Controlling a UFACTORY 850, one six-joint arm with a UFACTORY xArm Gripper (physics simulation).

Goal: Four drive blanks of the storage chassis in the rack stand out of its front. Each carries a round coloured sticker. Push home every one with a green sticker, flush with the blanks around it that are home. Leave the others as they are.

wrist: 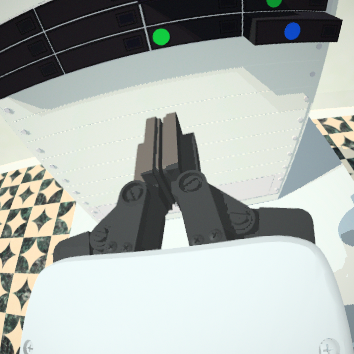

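The dark drive blanks of the storage chassis (pixel 90 35) curve across the top of the wrist view. A green sticker (pixel 161 36) marks a bottom-row blank (pixel 197 34), which looks flush with its neighbours. A blue sticker (pixel 292 31) is on a bottom-row blank (pixel 317 30) at the right that clearly stands out. Above it a second green sticker (pixel 273 2) is cut by the top edge; how far its blank stands out I cannot tell. No yellow sticker shows. My gripper (pixel 168 133) is shut and empty, below the bottom row and apart from the blanks.
A pale panelled rack front (pixel 200 110) with rows of small holes along its sides lies below the chassis, behind my fingers. Patterned floor tiles (pixel 30 215) show at the left and also at the right edge. A blue-grey shape is at the lower right.
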